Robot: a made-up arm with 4 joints. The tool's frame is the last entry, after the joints. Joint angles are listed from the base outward. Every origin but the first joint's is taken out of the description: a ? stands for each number. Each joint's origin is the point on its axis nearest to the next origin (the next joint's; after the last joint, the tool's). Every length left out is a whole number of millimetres.
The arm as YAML. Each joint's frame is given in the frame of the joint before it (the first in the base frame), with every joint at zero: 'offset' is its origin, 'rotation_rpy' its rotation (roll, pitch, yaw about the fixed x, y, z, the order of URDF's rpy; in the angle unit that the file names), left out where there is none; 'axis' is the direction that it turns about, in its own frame. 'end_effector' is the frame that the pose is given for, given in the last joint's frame.
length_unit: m
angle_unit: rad
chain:
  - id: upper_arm
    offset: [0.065, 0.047, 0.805]
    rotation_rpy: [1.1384, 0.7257, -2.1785]
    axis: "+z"
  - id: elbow
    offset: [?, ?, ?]
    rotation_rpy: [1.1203, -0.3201, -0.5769]
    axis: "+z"
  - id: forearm
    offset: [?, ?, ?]
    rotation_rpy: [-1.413, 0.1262, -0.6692]
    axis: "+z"
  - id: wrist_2
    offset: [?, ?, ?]
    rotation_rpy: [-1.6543, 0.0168, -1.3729]
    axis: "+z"
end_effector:
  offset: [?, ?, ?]
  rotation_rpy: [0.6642, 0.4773, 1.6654]
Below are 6 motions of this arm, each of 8 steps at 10 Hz.
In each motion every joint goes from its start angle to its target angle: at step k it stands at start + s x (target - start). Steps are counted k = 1, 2, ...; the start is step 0. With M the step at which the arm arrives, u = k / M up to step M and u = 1 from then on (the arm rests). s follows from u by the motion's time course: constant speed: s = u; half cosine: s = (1 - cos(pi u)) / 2; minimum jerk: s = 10 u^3 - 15 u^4 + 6 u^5.
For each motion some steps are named. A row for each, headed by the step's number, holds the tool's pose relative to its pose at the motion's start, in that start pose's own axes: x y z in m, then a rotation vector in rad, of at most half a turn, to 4 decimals.
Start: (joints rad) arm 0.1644 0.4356 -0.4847 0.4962
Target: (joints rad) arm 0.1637 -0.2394 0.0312 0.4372
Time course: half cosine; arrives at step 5
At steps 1, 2, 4, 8:
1: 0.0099 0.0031 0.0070 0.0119 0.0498 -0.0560
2: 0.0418 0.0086 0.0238 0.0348 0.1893 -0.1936
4: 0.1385 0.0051 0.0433 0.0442 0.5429 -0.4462
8: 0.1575 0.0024 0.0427 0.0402 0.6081 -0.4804

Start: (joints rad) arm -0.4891 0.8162 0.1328 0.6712
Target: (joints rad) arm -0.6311 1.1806 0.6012 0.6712
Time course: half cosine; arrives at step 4
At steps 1, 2, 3, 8:
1: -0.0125 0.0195 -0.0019 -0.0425 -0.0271 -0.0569
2: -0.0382 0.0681 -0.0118 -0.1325 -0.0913 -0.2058
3: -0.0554 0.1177 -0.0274 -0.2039 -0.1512 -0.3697
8: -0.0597 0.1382 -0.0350 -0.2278 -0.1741 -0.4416

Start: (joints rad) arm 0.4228 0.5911 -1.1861 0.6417
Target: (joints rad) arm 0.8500 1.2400 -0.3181 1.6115
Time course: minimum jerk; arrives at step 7
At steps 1, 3, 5, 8:
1: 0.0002 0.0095 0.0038 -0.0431 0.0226 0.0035
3: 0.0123 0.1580 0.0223 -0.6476 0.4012 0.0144
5: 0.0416 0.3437 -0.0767 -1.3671 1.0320 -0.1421
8: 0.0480 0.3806 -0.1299 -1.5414 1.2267 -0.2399

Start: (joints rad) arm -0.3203 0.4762 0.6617 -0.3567
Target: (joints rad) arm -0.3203 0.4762 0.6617 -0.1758
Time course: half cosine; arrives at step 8
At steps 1, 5, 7, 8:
1: -0.0003 -0.0001 -0.0001 -0.0032 0.0038 0.0048
5: -0.0048 -0.0020 -0.0016 -0.0575 0.0685 0.0875
7: -0.0066 -0.0029 -0.0021 -0.0799 0.0953 0.1217
8: -0.0069 -0.0030 -0.0022 -0.0831 0.0990 0.1265

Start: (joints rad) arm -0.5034 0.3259 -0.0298 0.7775
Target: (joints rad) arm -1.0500 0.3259 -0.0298 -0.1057
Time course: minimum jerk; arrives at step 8
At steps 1, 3, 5, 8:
1: 0.0009 -0.0025 -0.0006 0.0121 -0.0089 -0.0032
3: 0.0174 -0.0420 -0.0106 0.2151 -0.1394 -0.0605
5: 0.0554 -0.1070 -0.0324 0.5946 -0.2983 -0.1847
8: 0.0841 -0.1439 -0.0493 0.8359 -0.3497 -0.2781

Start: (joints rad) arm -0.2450 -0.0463 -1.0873 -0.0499
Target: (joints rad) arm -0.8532 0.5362 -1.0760 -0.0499
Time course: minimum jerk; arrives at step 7
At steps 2, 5, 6, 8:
2: 0.0103 -0.0062 -0.0006 0.0221 0.0303 0.0842
5: 0.0466 -0.0447 -0.0094 0.1872 0.0969 0.4974
6: 0.0508 -0.0531 -0.0120 0.2241 0.0941 0.5654
8: 0.0515 -0.0548 -0.0125 0.2314 0.0931 0.5782

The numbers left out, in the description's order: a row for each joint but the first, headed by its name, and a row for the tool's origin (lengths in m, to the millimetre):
elbow: 0.011 0.015 0.0
forearm: -0.06 -0.126 0.0
wrist_2: 0.213 -0.214 0.0
tool: -0.043 -0.006 0.0

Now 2 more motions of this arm.
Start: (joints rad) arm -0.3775 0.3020 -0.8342 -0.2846
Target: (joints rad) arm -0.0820 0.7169 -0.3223 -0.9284
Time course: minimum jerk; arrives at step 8
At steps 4, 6, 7, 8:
4: -0.0913 0.1155 -0.0163 -0.1857 -0.5145 -0.0794
6: -0.1698 0.1860 -0.0735 -0.2497 -0.9599 -0.0493
7: -0.1867 0.1978 -0.0908 -0.2530 -1.0593 -0.0299
8: -0.1898 0.1998 -0.0942 -0.2531 -1.0775 -0.0259

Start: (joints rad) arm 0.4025 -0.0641 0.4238 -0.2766
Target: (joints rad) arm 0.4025 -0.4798 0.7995 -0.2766
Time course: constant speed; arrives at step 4
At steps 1, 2, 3, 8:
1: 0.0196 0.0331 -0.0044 -0.1143 0.0548 -0.0225
2: 0.0389 0.0664 -0.0136 -0.2307 0.1081 -0.0357
3: 0.0571 0.0993 -0.0278 -0.3486 0.1598 -0.0394
8: 0.0734 0.1314 -0.0468 -0.4672 0.2095 -0.0335

